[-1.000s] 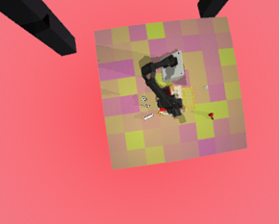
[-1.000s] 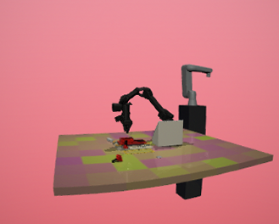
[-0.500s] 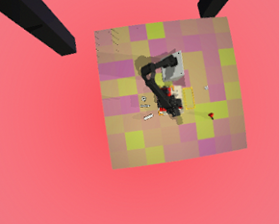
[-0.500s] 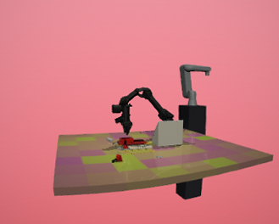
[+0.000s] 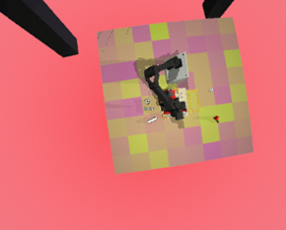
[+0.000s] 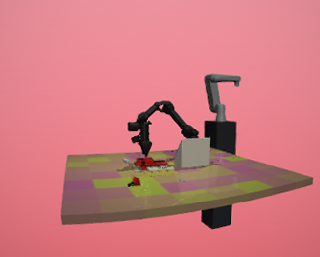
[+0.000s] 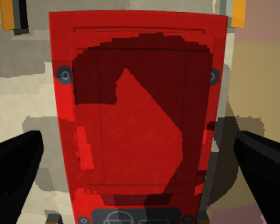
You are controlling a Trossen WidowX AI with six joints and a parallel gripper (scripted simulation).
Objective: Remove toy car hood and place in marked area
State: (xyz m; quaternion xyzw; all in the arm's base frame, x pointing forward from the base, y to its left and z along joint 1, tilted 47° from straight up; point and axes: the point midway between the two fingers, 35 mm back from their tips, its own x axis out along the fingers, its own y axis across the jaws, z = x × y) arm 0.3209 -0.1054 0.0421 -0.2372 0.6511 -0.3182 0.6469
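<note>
The red hood is 30 mm below my gripper tip.
</note>
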